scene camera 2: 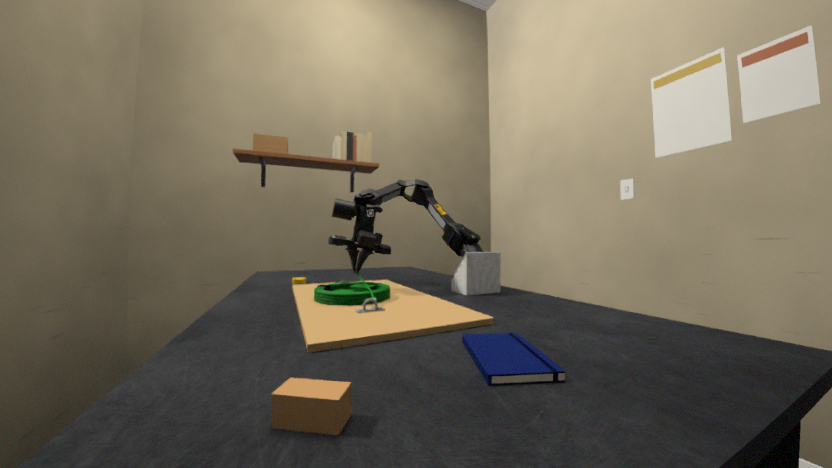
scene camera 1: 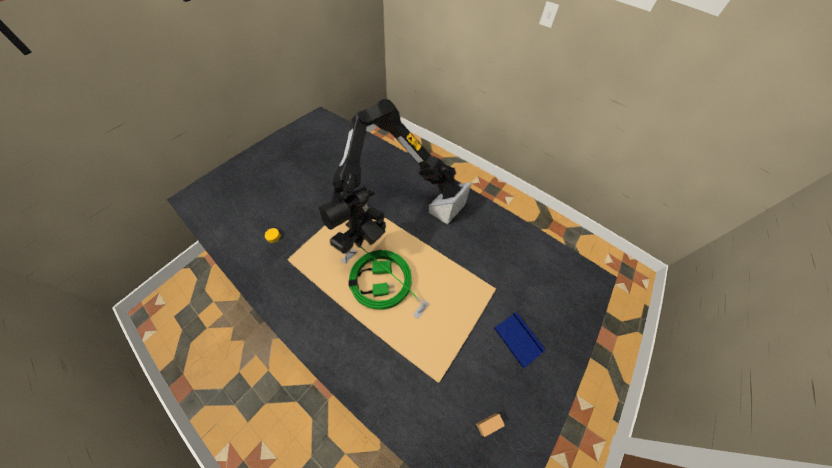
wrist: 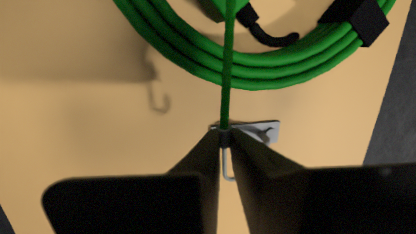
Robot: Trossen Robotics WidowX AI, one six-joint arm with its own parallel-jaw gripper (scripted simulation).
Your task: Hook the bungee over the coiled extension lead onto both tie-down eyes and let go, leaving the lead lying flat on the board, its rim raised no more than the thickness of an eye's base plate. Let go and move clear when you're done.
Labels:
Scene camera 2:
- my gripper: 355, 273
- tan block: 317, 406
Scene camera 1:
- my gripper: 359, 246
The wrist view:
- my gripper: 223, 136
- tie-down eye: 265, 131

